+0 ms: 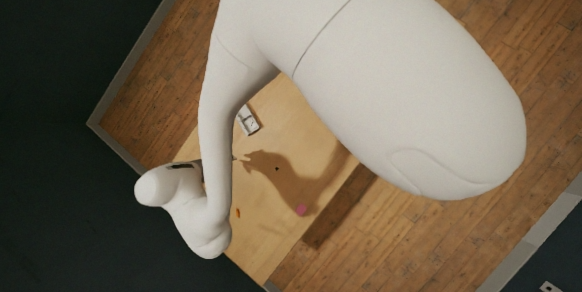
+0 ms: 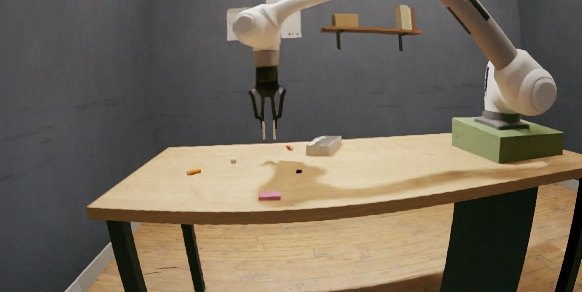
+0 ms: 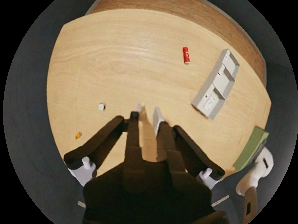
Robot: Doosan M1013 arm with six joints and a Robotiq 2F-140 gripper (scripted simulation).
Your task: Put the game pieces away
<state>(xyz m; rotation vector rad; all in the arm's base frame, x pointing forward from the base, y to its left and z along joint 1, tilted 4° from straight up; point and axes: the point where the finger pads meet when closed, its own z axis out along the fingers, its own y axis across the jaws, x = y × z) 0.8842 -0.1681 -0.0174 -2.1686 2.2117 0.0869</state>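
Now: hand 13 cm short of the white cube, 10 cm above it and 3 cm to the right of it. Round my hand: grey bin (22 cm behind, 12 cm to the right, 9 cm below); red piece (16 cm to the right, 10 cm below, 8 cm behind); black piece (20 cm to the left, 10 cm below, 8 cm behind).
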